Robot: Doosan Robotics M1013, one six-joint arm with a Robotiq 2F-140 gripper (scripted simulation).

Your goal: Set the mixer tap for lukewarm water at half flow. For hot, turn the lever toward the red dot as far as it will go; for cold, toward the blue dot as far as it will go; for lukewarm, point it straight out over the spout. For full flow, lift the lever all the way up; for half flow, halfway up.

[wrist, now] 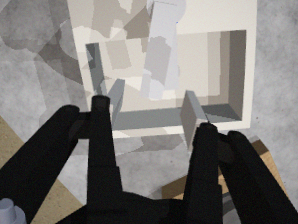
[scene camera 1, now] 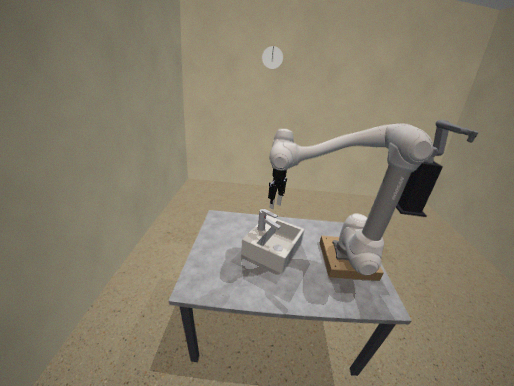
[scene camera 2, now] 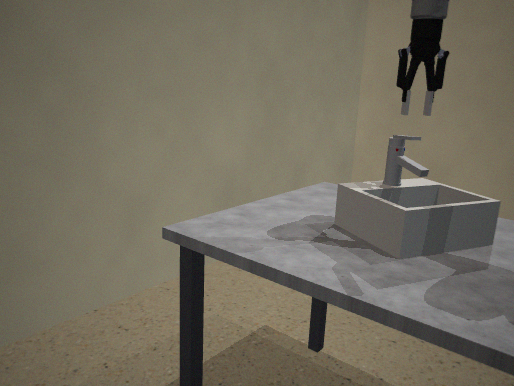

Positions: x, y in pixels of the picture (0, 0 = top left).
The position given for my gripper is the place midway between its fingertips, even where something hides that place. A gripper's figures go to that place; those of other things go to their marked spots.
Labels:
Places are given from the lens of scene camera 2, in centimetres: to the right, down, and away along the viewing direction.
my gripper (scene camera 2: 415, 115): 43, -21, 125
grey mixer tap (scene camera 2: 395, 156): 41, -11, 134
white basin (scene camera 2: 400, 220): 35, 7, 112
The marked spots on the grey mixer tap and the white basin are 29 cm apart.

